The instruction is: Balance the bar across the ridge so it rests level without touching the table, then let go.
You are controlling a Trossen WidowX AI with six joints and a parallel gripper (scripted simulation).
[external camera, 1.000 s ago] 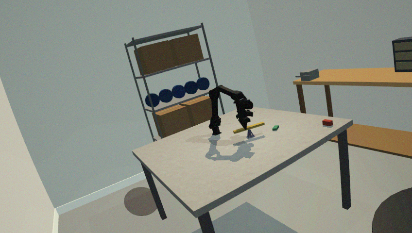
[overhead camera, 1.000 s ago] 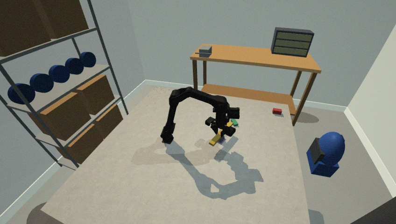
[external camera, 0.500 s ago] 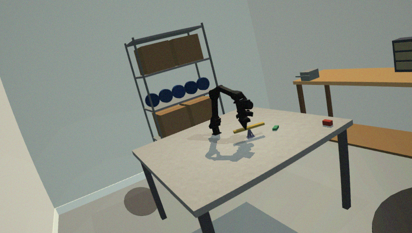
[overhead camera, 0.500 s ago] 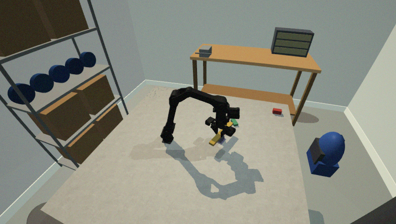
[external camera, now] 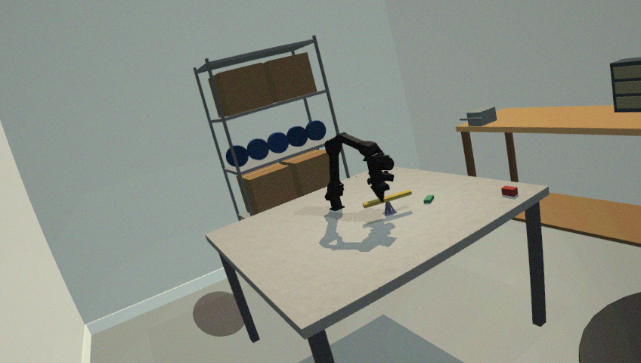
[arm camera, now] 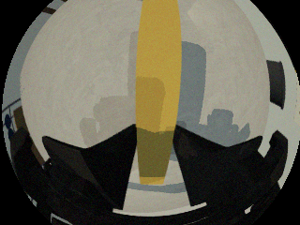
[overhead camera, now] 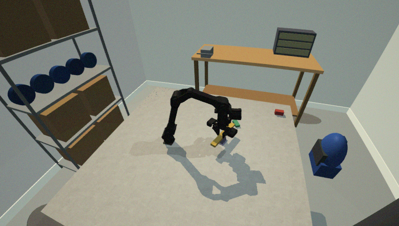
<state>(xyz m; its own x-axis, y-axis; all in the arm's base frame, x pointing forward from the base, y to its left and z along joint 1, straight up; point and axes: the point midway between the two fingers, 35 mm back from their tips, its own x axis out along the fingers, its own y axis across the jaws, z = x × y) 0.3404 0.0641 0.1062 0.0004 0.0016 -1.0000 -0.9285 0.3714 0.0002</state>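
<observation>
Now: the yellow bar 30 mm to the left of my gripper tip and 10 mm ahead of it. The rest, counted from my gripper tip: green block (220 mm to the left, 80 mm ahead, 60 mm below); then red block (440 mm to the left, 400 mm ahead, 60 mm below).
</observation>
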